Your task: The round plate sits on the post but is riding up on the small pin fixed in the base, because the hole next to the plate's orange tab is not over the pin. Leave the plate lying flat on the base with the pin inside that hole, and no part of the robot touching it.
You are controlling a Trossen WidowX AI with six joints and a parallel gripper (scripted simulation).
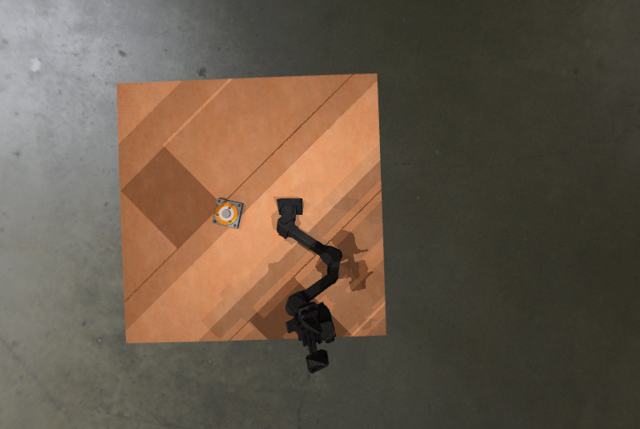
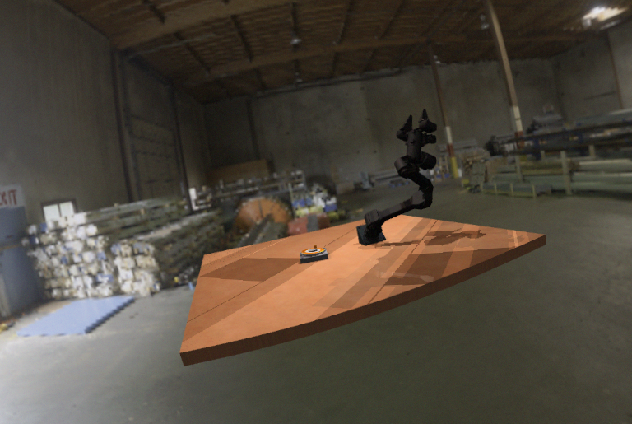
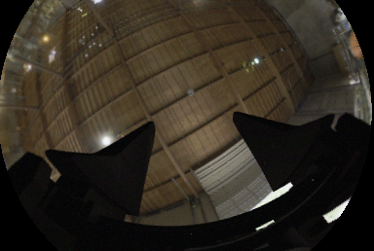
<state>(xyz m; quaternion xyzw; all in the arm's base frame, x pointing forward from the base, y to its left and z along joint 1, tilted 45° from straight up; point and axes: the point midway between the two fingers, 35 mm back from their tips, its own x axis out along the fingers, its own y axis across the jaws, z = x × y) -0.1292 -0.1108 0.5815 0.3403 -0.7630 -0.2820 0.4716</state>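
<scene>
Now: the grey square base 530 mm below my gripper tip, 480 mm ahead of it and 280 mm to the right of it.
</scene>
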